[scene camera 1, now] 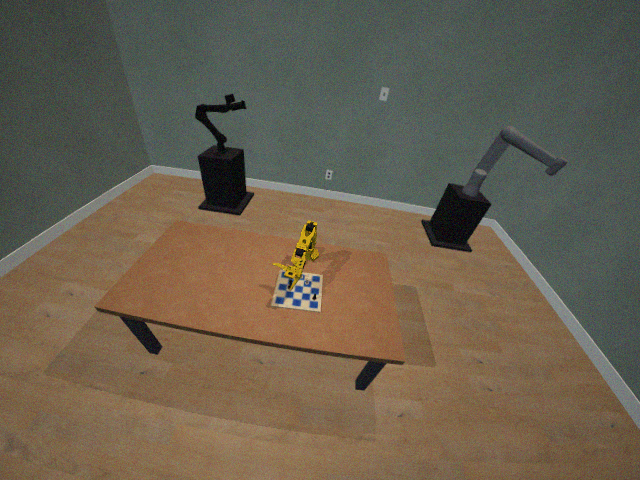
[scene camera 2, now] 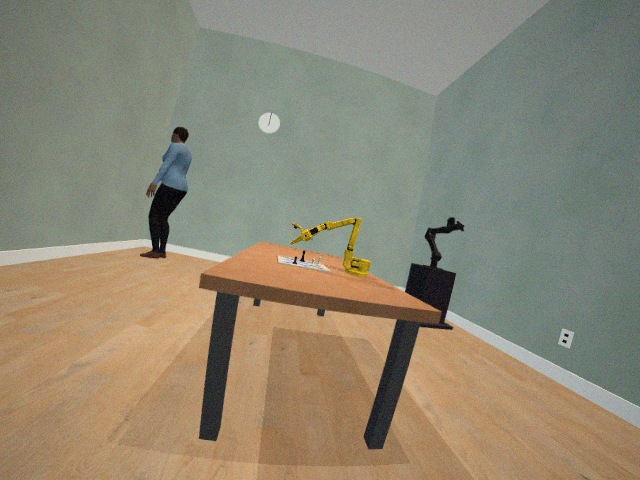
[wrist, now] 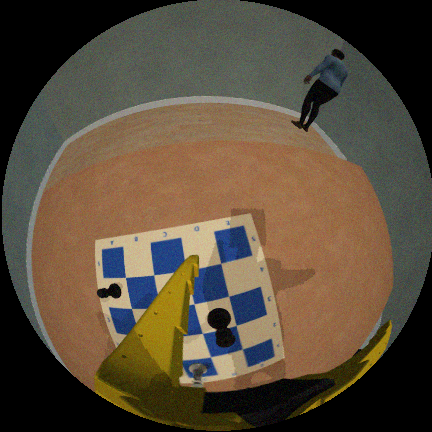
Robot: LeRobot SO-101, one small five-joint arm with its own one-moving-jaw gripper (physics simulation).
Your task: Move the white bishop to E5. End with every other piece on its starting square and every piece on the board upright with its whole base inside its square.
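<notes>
The board lies on the table. Its blue E5 square has no piece on it. A white piece, which looks like the bishop, stands on C1 near the arm. Another white piece stands around B2; the fixed jaw hides it in the wrist view. A tall black piece stands on D3 and a small black piece on A4. My gripper is wide open and empty, above the board.
The yellow arm stands on the wooden table behind the board's row 1 side. A black arm and a grey arm stand on pedestals beyond the table. A person stands away from the table.
</notes>
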